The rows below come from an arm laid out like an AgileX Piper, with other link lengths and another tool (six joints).
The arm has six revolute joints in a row. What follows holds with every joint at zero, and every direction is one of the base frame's. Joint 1 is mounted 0.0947 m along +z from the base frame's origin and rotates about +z. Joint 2 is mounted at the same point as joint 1 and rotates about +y. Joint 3 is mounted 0.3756 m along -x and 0.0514 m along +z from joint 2 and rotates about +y. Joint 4 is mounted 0.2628 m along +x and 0.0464 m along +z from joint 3 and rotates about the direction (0.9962, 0, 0.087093). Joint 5 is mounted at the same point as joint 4 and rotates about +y. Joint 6 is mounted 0.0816 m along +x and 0.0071 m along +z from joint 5 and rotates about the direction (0.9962, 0, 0.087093). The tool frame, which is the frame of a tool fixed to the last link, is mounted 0.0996 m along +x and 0.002 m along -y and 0.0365 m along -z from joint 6; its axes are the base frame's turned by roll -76.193, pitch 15.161 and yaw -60.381 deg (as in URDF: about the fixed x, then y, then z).
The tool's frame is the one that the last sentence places.
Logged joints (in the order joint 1, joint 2, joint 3, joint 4, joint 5, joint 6), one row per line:
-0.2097 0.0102 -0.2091 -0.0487 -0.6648 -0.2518
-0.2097 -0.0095 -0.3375 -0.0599 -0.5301 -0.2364
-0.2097 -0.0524 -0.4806 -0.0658 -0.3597 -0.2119
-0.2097 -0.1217 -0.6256 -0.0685 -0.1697 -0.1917
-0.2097 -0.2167 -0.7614 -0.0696 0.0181 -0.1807
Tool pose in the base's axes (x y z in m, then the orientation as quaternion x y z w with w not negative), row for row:
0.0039 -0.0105 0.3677 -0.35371 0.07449 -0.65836 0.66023
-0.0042 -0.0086 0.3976 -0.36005 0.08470 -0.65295 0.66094
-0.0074 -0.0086 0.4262 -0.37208 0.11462 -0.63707 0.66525
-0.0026 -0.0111 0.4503 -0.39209 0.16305 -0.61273 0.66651
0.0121 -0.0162 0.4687 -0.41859 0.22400 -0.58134 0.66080
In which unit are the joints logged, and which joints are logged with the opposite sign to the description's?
The joints are logged in radians. Opposite sign: joint 2.
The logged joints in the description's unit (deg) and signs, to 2 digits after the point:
-12.01 -0.58 -11.98 -2.79 -38.09 -14.43
-12.01 0.54 -19.34 -3.43 -30.37 -13.54
-12.01 3.00 -27.54 -3.77 -20.61 -12.14
-12.01 6.97 -35.84 -3.92 -9.72 -10.98
-12.01 12.42 -43.63 -3.99 1.04 -10.35

